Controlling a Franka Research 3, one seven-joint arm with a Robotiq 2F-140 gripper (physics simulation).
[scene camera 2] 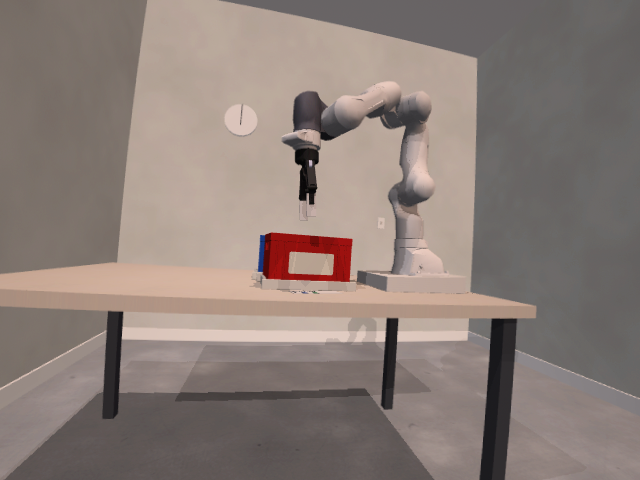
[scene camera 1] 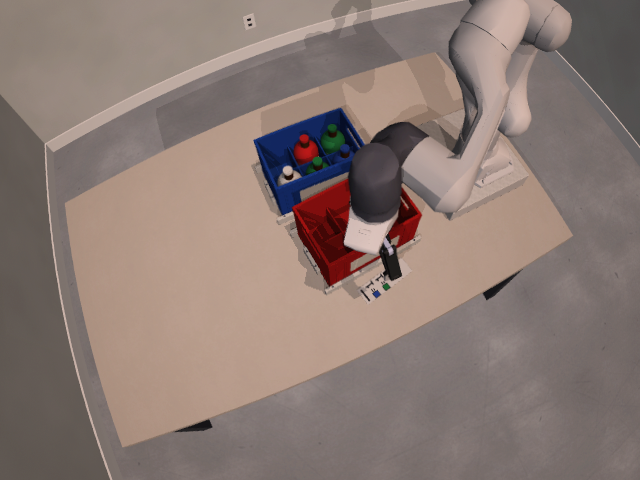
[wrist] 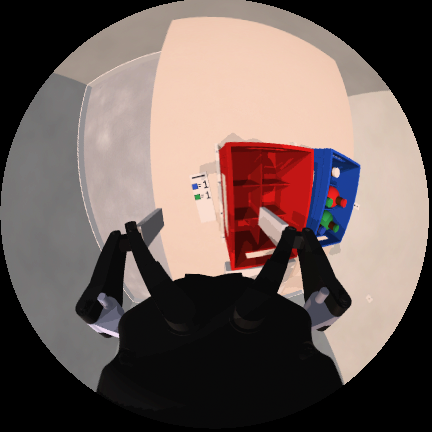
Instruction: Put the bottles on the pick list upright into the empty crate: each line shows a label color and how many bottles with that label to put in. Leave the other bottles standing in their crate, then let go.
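Observation:
The pick list lies beside the red crate and reads blue 1, green 1. The red crate shows no bottle in its visible compartments; a finger hides part of it in the wrist view. The blue crate holds a white bottle, a red bottle, two green bottles, one at the back and one in front, and a blue bottle, all upright. My gripper is open and empty, pointing down above the red crate's list side.
The two crates stand side by side, each in a pale low frame, on the table. Their raised walls and inner dividers are obstacles. The arm's base stands to the right of the crates in both scene views.

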